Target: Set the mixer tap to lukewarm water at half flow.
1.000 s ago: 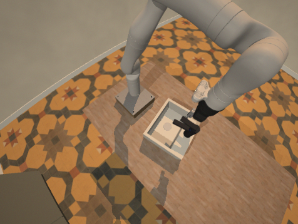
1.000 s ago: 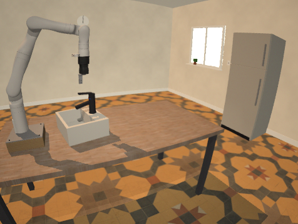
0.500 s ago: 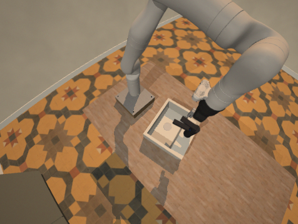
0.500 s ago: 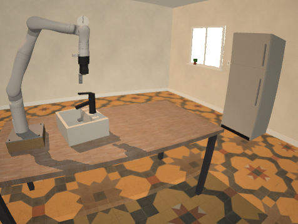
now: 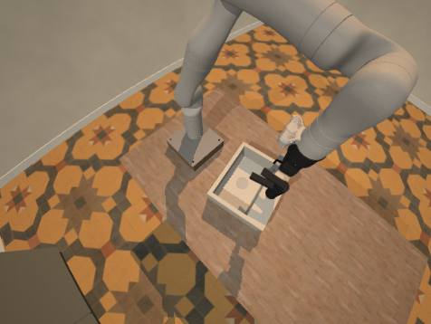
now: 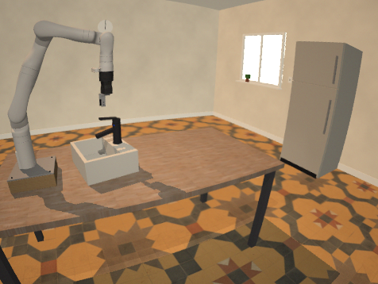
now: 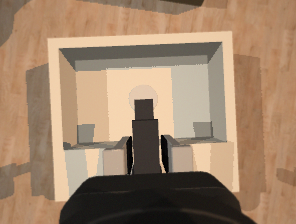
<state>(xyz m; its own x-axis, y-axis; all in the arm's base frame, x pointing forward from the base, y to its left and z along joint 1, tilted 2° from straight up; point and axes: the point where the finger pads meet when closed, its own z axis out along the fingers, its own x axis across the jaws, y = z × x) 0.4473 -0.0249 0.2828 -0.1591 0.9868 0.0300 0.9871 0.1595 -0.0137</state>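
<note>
Now: the black lever 30 mm ahead of my hand and 90 mm below it. Round my hand: sink basin: 40 mm behind, 10 mm to the right, 320 mm below; black mixer tap: 50 mm ahead, 10 mm to the left, 130 mm below.
</note>
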